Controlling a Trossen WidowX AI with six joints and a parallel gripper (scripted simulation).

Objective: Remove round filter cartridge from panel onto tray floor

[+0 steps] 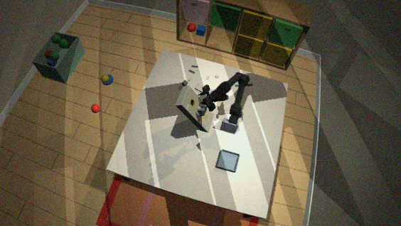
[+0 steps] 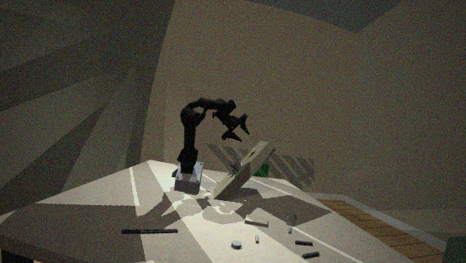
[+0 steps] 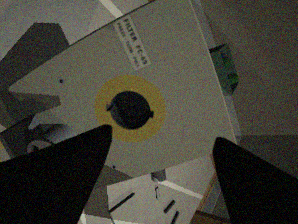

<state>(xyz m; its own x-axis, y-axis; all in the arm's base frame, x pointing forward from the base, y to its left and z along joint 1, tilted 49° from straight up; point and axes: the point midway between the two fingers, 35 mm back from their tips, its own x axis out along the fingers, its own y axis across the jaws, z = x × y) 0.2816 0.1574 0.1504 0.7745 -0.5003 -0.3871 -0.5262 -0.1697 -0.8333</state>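
Right now the round filter cartridge is 15 cm below my gripper tip and 3 cm behind it. The rest, counted from my gripper tip: service panel: 17 cm below, 2 cm ahead; square grey tray: 33 cm below, 33 cm behind, 30 cm to the left.
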